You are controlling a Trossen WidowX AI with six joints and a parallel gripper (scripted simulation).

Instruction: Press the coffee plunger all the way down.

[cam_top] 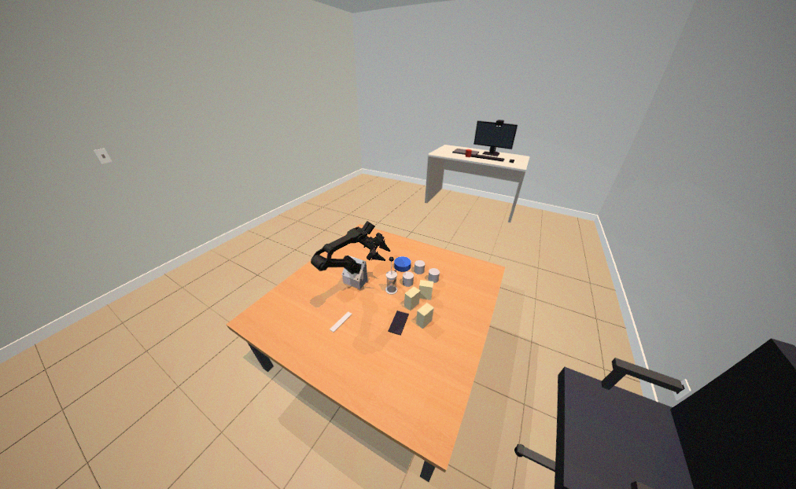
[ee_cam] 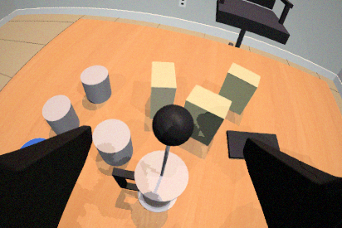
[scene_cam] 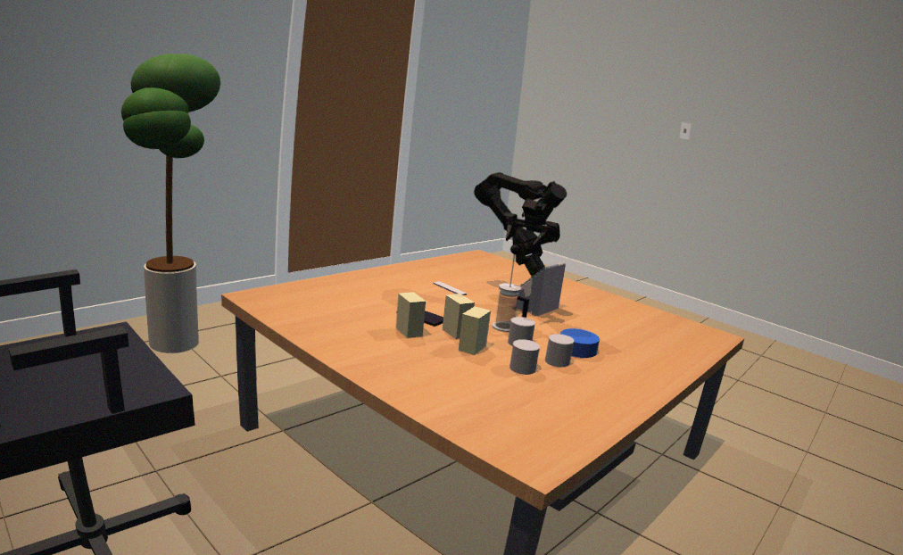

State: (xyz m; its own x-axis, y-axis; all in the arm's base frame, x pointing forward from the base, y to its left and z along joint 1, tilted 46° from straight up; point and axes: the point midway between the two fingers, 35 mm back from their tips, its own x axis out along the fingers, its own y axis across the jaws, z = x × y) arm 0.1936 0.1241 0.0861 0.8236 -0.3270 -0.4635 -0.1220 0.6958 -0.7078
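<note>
Now: the coffee press 140 mm below my gripper tip, 20 mm to the left of it and 20 mm ahead of it. Round my gripper tip: dark flat tablet: 270 mm below, 220 mm to the right, 160 mm ahead; then blue disc: 250 mm to the left, 250 mm below.
</note>
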